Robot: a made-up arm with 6 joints. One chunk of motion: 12 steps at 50 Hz.
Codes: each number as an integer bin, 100 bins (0 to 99) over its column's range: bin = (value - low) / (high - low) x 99, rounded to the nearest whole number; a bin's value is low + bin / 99 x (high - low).
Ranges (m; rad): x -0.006..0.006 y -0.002..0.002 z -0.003..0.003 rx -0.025..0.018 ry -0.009..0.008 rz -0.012..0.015
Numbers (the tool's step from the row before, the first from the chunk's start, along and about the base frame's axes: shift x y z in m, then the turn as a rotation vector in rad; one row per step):
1: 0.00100 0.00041 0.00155 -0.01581 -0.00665 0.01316
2: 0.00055 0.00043 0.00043 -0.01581 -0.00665 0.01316
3: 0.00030 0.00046 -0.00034 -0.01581 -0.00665 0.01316
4: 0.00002 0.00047 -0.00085 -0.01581 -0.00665 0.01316
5: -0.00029 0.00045 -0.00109 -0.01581 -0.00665 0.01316
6: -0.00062 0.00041 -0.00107 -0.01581 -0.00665 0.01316
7: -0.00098 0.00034 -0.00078 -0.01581 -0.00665 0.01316
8: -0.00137 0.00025 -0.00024 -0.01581 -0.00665 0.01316
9: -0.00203 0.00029 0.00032 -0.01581 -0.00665 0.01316
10: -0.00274 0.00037 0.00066 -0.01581 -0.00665 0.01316
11: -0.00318 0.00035 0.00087 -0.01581 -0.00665 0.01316
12: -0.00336 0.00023 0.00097 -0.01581 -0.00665 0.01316
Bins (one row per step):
1: 58 60 75 21 14 92
2: 54 60 57 21 14 92
3: 52 61 44 21 14 92
4: 50 61 35 21 14 92
5: 47 61 32 21 14 92
6: 44 60 32 21 14 92
7: 41 58 37 21 14 92
8: 38 56 46 21 14 92
9: 33 57 55 21 14 92
10: 27 59 60 21 14 92
11: 23 58 64 21 14 92
12: 22 55 66 21 14 92

